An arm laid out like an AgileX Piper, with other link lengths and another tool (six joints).
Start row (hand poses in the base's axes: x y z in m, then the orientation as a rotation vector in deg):
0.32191, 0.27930, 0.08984, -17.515, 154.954, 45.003
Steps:
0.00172, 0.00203, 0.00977, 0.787, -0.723, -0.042
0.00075, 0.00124, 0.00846, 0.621, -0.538, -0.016
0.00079, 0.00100, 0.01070, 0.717, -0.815, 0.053
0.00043, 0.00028, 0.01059, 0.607, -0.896, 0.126
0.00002, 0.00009, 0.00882, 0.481, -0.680, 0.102
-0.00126, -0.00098, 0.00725, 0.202, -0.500, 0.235
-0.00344, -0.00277, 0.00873, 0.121, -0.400, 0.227
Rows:
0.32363, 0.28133, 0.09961, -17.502, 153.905, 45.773
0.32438, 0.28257, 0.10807, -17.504, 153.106, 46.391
0.32517, 0.28357, 0.11877, -17.665, 152.005, 47.048
0.32560, 0.28385, 0.12936, -17.976, 150.885, 47.547
0.32562, 0.28394, 0.13818, -18.213, 150.024, 47.949
0.32436, 0.28296, 0.14543, -18.640, 149.474, 48.100
0.32092, 0.28019, 0.15416, -19.043, 149.055, 48.181

